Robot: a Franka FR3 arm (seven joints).
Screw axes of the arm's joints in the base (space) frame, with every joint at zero. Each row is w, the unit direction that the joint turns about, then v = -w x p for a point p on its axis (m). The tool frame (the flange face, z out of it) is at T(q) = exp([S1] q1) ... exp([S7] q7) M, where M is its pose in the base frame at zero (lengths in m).
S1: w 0 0 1 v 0 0 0
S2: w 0 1 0 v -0.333 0 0
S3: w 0 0 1 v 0 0 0
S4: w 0 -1 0 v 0.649 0 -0.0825
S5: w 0 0 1 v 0 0 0
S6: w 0 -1 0 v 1.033 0 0
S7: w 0 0 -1 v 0 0.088 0
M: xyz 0.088 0 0.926 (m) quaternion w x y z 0 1 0 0
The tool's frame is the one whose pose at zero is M.
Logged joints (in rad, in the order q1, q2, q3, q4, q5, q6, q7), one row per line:
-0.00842, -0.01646, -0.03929, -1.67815, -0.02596, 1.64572, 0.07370
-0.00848, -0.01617, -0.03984, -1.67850, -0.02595, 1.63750, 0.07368
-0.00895, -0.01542, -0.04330, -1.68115, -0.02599, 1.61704, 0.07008
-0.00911, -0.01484, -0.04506, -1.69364, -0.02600, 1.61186, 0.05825
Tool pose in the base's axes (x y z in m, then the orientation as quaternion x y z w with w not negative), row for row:
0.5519, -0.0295, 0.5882, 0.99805, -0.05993, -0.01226, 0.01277
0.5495, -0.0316, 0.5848, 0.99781, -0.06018, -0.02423, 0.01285
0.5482, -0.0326, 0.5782, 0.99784, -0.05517, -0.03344, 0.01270
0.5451, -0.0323, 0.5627, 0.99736, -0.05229, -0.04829, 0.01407
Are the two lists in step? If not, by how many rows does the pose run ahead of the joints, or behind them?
The pose runs 1 row ahead of the joints: the pose in row i belongs to the joints in row i + 1.
